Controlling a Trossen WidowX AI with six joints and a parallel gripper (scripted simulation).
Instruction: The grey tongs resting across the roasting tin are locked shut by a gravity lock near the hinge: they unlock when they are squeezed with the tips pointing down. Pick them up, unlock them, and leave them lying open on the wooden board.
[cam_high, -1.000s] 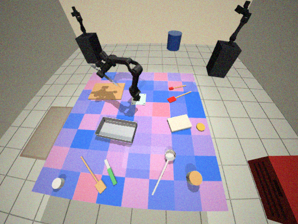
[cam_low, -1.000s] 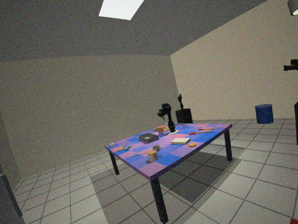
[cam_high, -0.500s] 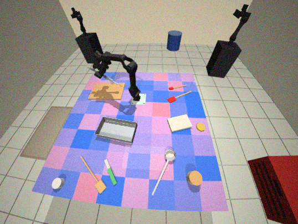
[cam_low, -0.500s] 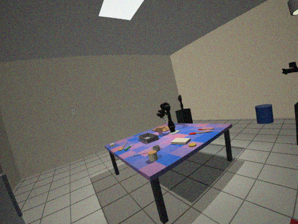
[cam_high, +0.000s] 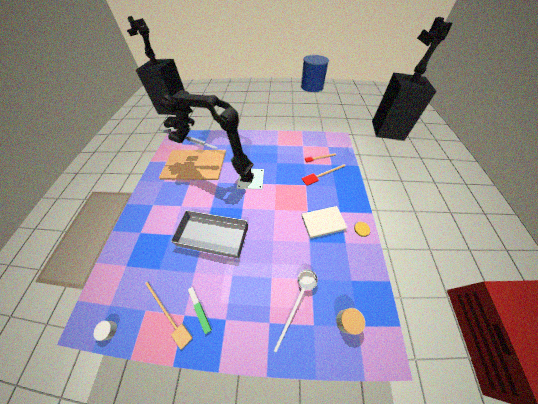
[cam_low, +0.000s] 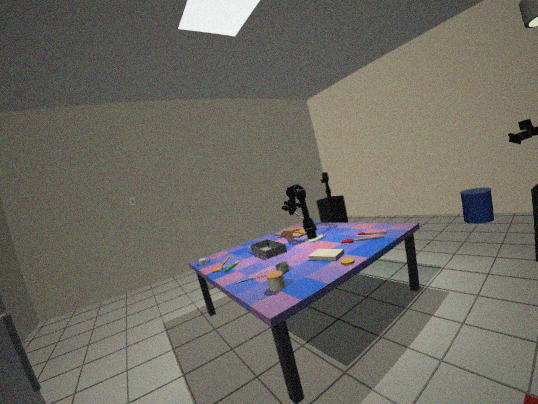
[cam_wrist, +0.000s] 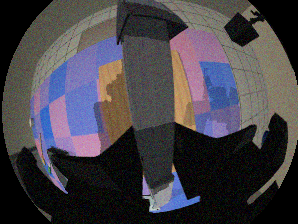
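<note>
Right now the wooden board is 10 mm to the left of my gripper tip and 160 mm below it. Also, from my gripper tip: roasting tin (430 mm ahead, 290 mm to the left, 140 mm below); then cream block (270 mm ahead, 790 mm to the left, 160 mm below); then green-and-white tool (720 mm ahead, 340 mm to the left, 160 mm below).
</note>
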